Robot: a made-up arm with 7 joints. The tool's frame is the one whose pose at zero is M. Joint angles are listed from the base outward.
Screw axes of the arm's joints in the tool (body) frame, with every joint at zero. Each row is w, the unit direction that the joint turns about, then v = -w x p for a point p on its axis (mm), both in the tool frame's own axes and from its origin. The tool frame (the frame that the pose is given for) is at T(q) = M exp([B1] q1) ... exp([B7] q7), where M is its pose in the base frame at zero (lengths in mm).
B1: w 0 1 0 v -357.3 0 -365.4
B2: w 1 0 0 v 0 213.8 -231.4
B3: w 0 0 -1 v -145.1 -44.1 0
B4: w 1 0 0 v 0 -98.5 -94.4
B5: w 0 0 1 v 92 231.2 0
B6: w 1 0 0 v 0 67.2 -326.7
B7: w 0 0 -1 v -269.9 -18.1 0
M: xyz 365.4 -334.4 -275.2 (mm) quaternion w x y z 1 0 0 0
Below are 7 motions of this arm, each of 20 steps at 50 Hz.
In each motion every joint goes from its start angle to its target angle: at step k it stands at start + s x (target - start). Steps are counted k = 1, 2, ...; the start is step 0. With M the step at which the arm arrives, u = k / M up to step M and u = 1 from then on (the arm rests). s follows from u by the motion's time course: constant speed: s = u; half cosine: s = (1 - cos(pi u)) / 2; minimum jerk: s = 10 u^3 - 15 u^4 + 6 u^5.
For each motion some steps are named. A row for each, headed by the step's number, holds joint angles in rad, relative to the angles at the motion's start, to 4 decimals.
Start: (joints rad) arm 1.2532 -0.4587 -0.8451 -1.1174 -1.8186 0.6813 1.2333
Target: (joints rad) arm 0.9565 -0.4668 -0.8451 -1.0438 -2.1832 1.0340 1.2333
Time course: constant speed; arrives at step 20
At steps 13, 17, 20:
13: -0.1929 -0.0053 0.0000 0.0478 -0.2370 0.2293 0.0000
17: -0.2522 -0.0069 0.0000 0.0626 -0.3099 0.2998 0.0000
20: -0.2967 -0.0081 0.0000 0.0736 -0.3646 0.3527 0.0000

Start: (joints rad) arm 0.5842 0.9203 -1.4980 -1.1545 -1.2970 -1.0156 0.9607
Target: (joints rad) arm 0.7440 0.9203 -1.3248 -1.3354 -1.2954 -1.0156 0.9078
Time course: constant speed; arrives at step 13
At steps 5, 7, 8, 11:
5: 0.0615 0.0000 0.0666 -0.0696 0.0006 0.0000 -0.0203
7: 0.0860 0.0000 0.0933 -0.0974 0.0009 0.0000 -0.0285
8: 0.0983 0.0000 0.1066 -0.1113 0.0010 0.0000 -0.0326
11: 0.1352 0.0000 0.1466 -0.1531 0.0014 0.0000 -0.0448

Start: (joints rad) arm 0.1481 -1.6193 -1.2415 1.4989 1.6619 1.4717 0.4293
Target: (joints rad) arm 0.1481 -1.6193 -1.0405 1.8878 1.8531 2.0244 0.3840
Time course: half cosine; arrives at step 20
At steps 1, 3, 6, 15, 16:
1: 0.0000 0.0000 0.0012 0.0024 0.0012 0.0034 -0.0003
3: 0.0000 0.0000 0.0110 0.0212 0.0104 0.0301 -0.0025
6: 0.0000 0.0000 0.0414 0.0802 0.0394 0.1139 -0.0093
15: 0.0000 0.0000 0.1716 0.3319 0.1632 0.4718 -0.0387
16: 0.0000 0.0000 0.1818 0.3518 0.1729 0.4999 -0.0410

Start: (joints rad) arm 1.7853 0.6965 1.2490 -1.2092 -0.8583 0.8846 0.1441
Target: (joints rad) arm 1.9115 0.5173 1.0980 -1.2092 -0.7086 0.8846 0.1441
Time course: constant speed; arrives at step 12
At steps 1, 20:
1: 0.0105 -0.0149 -0.0126 0.0000 0.0125 0.0000 0.0000
20: 0.1262 -0.1792 -0.1510 0.0000 0.1497 0.0000 0.0000

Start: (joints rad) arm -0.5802 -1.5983 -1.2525 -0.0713 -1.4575 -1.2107 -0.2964
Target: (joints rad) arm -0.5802 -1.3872 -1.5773 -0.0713 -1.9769 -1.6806 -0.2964
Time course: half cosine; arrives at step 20
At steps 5, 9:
5: 0.0000 0.0309 -0.0476 0.0000 -0.0761 -0.0688 0.0000
9: 0.0000 0.0890 -0.1370 0.0000 -0.2191 -0.1982 0.0000

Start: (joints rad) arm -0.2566 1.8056 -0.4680 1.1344 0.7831 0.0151 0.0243
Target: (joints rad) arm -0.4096 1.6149 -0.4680 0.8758 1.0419 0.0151 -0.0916
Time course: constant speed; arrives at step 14
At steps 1, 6, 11, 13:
1: -0.0109 -0.0136 0.0000 -0.0185 0.0185 0.0000 -0.0083
6: -0.0656 -0.0817 0.0000 -0.1108 0.1109 0.0000 -0.0497
11: -0.1202 -0.1498 0.0000 -0.2032 0.2033 0.0000 -0.0911
13: -0.1421 -0.1771 0.0000 -0.2401 0.2403 0.0000 -0.1076

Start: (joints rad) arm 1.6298 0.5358 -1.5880 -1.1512 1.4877 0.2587 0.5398
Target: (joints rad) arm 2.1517 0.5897 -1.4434 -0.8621 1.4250 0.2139 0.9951
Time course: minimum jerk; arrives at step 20
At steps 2, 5, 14, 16, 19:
2: 0.0045 0.0005 0.0012 0.0025 -0.0005 -0.0004 0.0039
5: 0.0540 0.0056 0.0150 0.0299 -0.0065 -0.0046 0.0471
14: 0.4368 0.0451 0.1210 0.2420 -0.0525 -0.0375 0.3810
16: 0.4917 0.0508 0.1362 0.2724 -0.0591 -0.0422 0.4289
19: 0.5213 0.0538 0.1444 0.2888 -0.0626 -0.0447 0.4548

